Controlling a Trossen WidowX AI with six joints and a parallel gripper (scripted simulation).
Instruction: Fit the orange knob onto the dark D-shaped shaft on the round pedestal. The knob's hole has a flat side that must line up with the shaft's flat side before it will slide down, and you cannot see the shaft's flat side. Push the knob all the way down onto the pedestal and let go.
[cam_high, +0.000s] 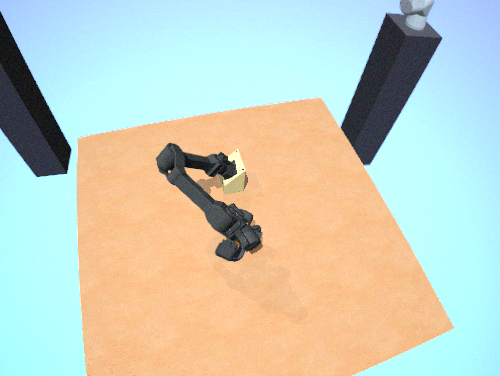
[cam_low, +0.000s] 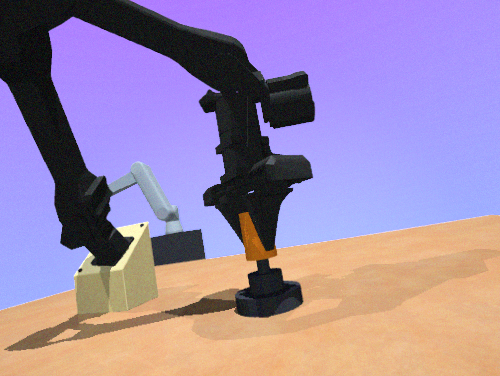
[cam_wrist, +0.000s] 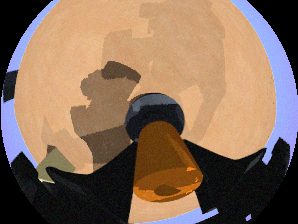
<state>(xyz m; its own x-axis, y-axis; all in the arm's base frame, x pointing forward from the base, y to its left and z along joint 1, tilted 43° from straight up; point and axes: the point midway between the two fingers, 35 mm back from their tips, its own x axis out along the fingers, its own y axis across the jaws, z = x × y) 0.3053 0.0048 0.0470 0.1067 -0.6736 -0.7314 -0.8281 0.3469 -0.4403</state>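
The orange knob lies 20 mm above my gripper tip. Also, from my gripper tip: dark round pedestal 40 mm below.
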